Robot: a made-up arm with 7 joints.
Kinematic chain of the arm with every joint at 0, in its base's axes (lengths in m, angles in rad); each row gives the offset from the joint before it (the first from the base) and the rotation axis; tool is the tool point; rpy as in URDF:
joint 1: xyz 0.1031 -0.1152 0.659 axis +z
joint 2: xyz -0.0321 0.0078 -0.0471 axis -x
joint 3: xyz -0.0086 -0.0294 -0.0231 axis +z
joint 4: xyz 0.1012 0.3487 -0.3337 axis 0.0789 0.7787 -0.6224
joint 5: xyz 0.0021 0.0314 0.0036 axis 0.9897 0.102 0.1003
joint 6: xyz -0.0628 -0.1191 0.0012 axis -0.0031 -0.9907 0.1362
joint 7: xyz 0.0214 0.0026 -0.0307 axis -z
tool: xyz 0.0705 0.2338 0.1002 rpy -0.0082 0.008 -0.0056
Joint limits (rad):
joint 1: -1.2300..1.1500
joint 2: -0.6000..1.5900
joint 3: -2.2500..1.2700
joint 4: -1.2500..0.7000
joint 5: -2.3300..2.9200
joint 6: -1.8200..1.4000
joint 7: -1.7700..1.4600
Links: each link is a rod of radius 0.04 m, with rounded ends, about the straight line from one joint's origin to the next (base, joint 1, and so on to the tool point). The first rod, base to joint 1, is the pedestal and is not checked.
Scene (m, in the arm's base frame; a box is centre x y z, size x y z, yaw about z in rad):
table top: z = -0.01
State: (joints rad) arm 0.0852 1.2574 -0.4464 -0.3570 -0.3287 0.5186 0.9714
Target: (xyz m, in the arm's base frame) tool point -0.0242 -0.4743 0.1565
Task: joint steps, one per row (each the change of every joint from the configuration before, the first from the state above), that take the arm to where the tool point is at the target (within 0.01 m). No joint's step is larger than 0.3 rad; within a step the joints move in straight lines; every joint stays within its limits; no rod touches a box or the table.
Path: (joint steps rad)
1: 0.0110 0.1663 0.2774 -0.2348 -0.1606 0.2289 -0.2643
2: 0.0110 0.1663 0.2775 -0.2347 -0.1606 0.2288 -0.2643

